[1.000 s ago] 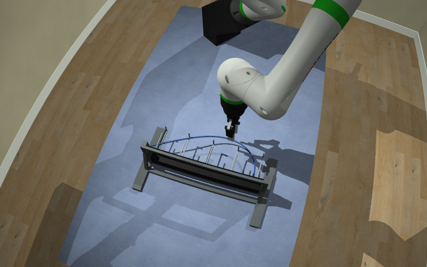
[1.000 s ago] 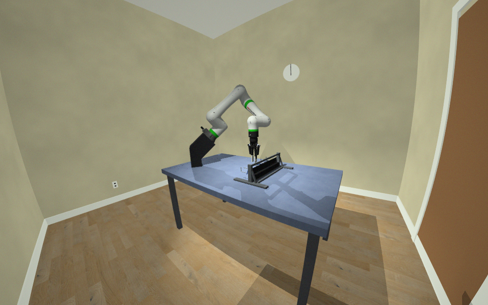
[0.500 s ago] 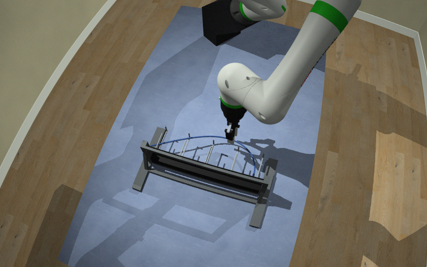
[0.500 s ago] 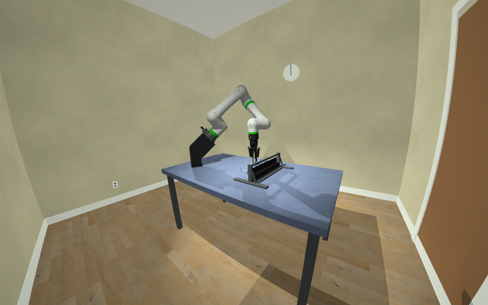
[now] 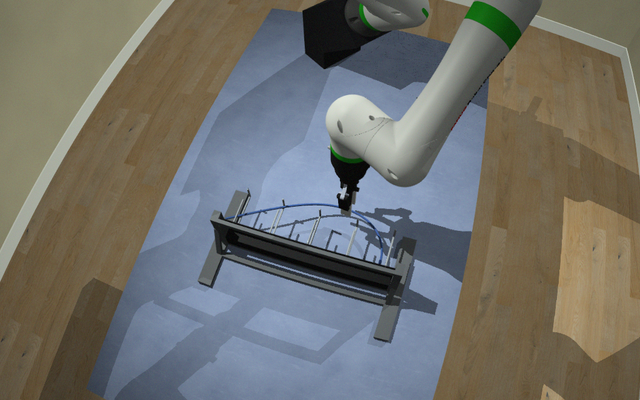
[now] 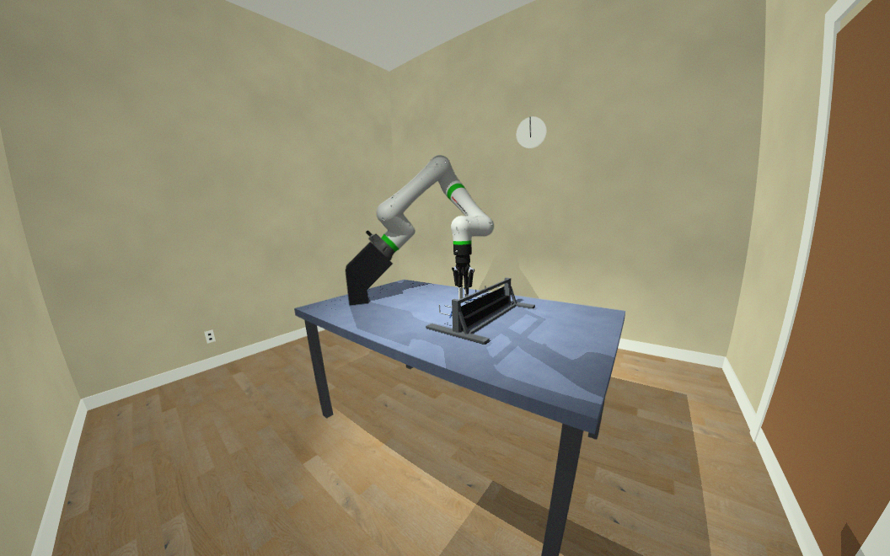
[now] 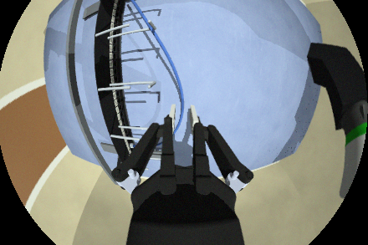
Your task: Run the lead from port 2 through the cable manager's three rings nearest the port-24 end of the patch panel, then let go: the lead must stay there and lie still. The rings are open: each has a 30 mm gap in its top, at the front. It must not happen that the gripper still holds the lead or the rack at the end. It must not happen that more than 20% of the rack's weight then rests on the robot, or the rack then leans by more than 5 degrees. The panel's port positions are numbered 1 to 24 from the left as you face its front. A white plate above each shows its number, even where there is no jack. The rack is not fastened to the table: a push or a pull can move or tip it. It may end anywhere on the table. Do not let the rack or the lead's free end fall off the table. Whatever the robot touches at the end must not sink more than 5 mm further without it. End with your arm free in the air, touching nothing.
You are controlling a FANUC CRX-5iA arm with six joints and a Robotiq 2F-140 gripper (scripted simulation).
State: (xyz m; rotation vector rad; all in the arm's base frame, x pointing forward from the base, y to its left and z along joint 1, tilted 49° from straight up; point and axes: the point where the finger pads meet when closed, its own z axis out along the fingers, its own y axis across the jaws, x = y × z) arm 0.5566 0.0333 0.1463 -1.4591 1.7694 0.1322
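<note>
Right now the rack is 17 cm ahead of my hand, 5 cm to the right of it and 1 cm below it.
</note>
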